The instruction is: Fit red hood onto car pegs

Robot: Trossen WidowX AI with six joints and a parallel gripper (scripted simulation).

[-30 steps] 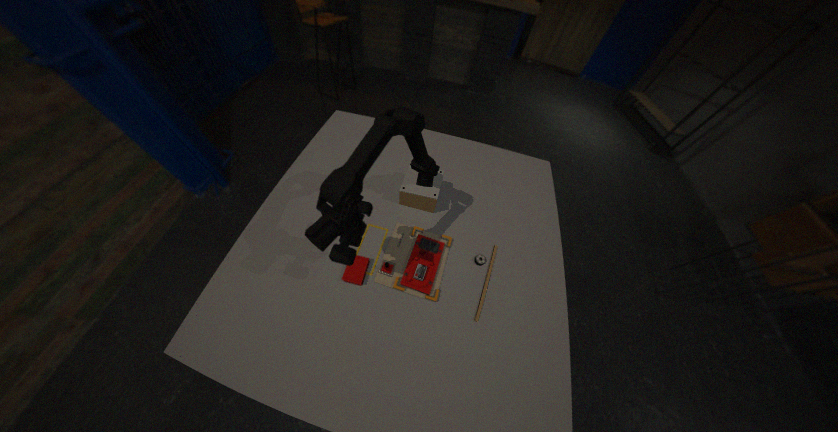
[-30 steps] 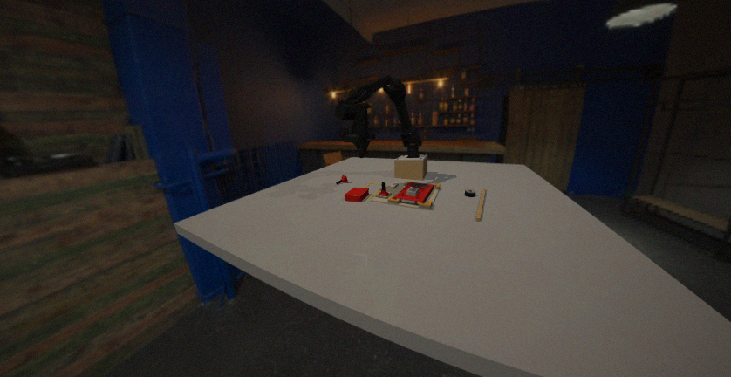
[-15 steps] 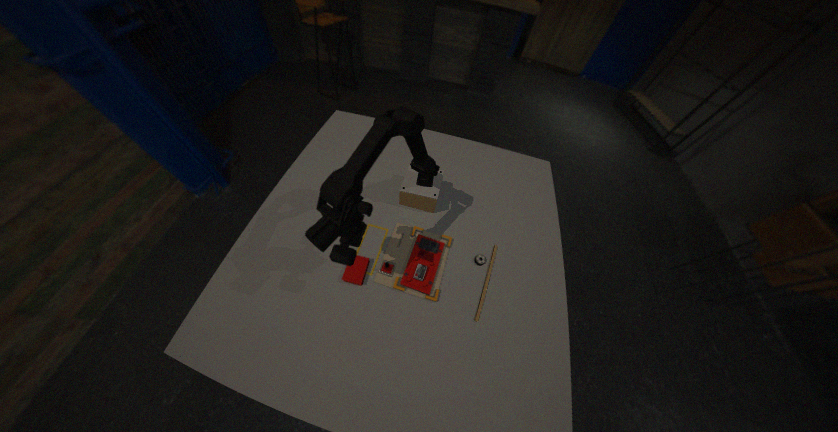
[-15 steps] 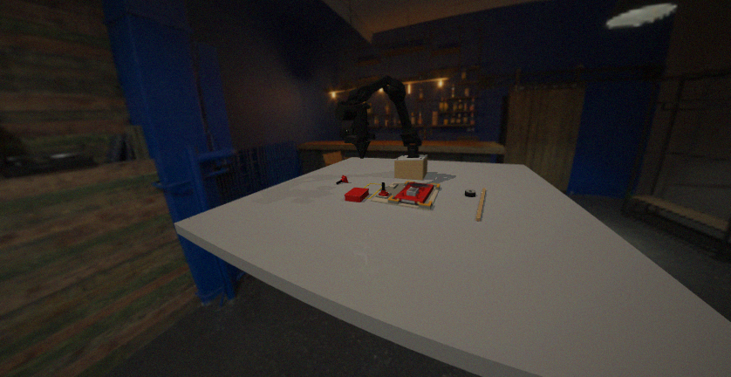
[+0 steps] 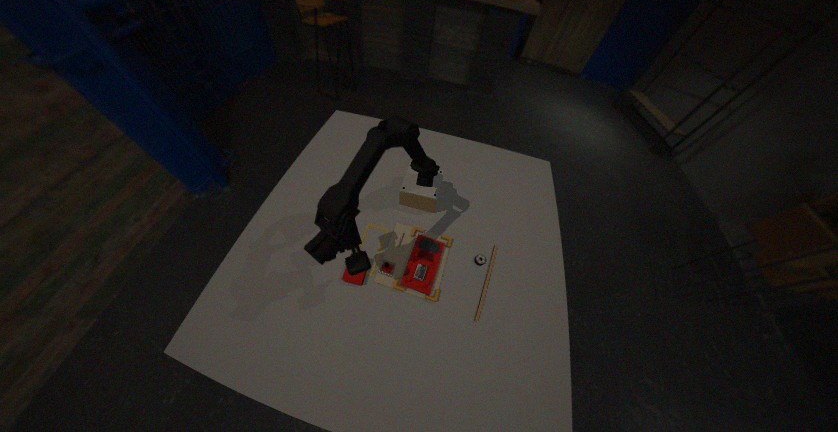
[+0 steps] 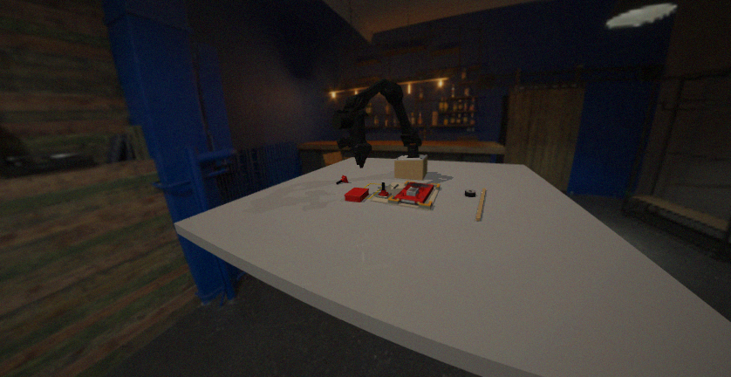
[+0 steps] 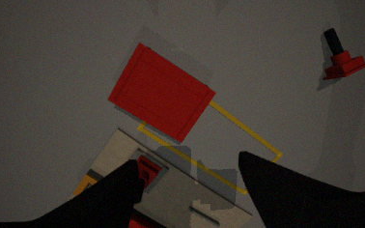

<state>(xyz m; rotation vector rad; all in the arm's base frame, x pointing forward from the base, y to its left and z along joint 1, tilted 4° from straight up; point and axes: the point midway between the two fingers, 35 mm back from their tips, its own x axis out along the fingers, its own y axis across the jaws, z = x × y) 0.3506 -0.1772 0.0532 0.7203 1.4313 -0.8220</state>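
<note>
My gripper tip is now 110 mm above the red hood, 30 mm short of it and 10 mm to the left of it. From my gripper tip the other things lie so: thin wooden stick: 470 mm to the left, 120 mm below, 10 mm behind; then small wheel: 440 mm to the left, 120 mm below, 90 mm behind.
</note>
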